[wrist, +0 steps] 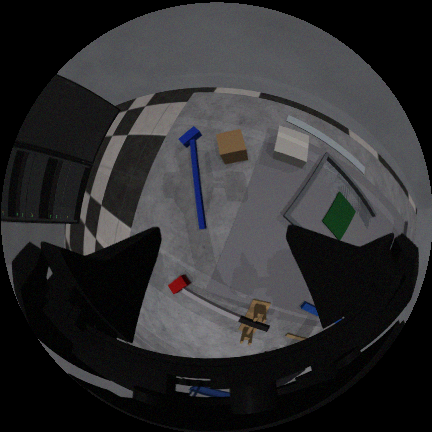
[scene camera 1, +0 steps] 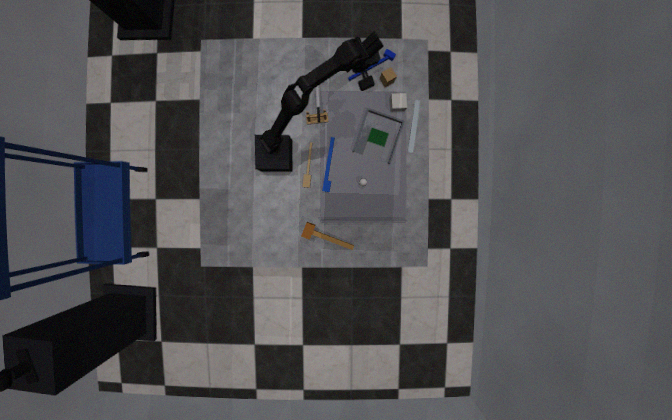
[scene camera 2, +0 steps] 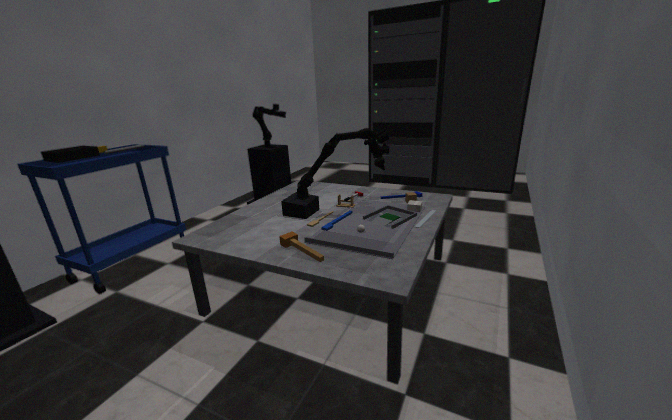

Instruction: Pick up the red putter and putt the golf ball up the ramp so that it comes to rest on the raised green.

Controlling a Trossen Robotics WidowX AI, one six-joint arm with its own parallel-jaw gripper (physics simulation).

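Seen in the pictures: gripper, fingertip midpoint: [wrist: 225, 232] [scene camera 2: 383, 166]; arm's base, link origin: [scene camera 1: 272, 147] [scene camera 2: 302, 197].
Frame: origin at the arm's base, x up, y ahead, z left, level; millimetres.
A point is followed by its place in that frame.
The red putter [scene camera 1: 318, 98] @(x -56, y 217, z 288 mm) [scene camera 2: 359, 193] @(x -74, y 217, z 408 mm) [wrist: 179, 284] @(x -71, y 214, z 415 mm) has a red head, a thin grey shaft and a black grip. Its grip end rests on a small wooden stand [scene camera 1: 310, 118] @(x -88, y 175, z 190 mm) [scene camera 2: 345, 205] @(x -90, y 216, z 182 mm) [wrist: 260, 303] @(x -89, y 264, z 203 mm). In the first scene view the arm hides its head. The white golf ball [scene camera 1: 363, 182] @(x -54, y 481, z -153 mm) [scene camera 2: 361, 228] @(x -66, y 491, z -167 mm) sits on the grey course board [scene camera 1: 345, 170] @(x -96, y 383, z -87 mm) [scene camera 2: 345, 239] @(x -96, y 444, z -269 mm) [wrist: 250, 245] @(x -95, y 390, z 300 mm). The green [scene camera 1: 378, 137] @(x -90, y 557, z 104 mm) [scene camera 2: 389, 216] @(x -90, y 553, z 109 mm) [wrist: 339, 216] @(x -90, y 551, z 108 mm) lies inside low dark walls on it. My gripper [scene camera 1: 372, 62] @(x 161, y 430, z 328 mm) [scene camera 2: 382, 150] [wrist: 225, 232] @(x 161, y 430, z 328 mm) is open and empty, high above the table's back right, well away from the putter.
A blue mallet [scene camera 1: 389, 55] @(x -74, y 596, z 561 mm) [scene camera 2: 395, 196] @(x -87, y 467, z 475 mm) [wrist: 197, 180] @(x -83, y 482, z 483 mm) lies below the gripper, near a brown block [scene camera 1: 388, 77] @(x -38, y 587, z 414 mm) [scene camera 2: 411, 197] @(x -55, y 602, z 402 mm) [wrist: 232, 146] @(x -39, y 578, z 420 mm) and a white block [scene camera 1: 398, 101] @(x -51, y 649, z 294 mm) [scene camera 2: 414, 205] @(x -56, y 661, z 262 mm) [wrist: 291, 145] @(x -51, y 642, z 298 mm). A blue club [scene camera 1: 328, 165] @(x -82, y 287, z -66 mm) [scene camera 2: 337, 220] @(x -87, y 292, z -74 mm), a wooden paddle [scene camera 1: 307, 180] @(x -88, y 175, z -153 mm) and an orange mallet [scene camera 1: 308, 230] @(x -47, y 198, z -425 mm) [scene camera 2: 289, 239] @(x -58, y 215, z -450 mm) lie nearer the front.
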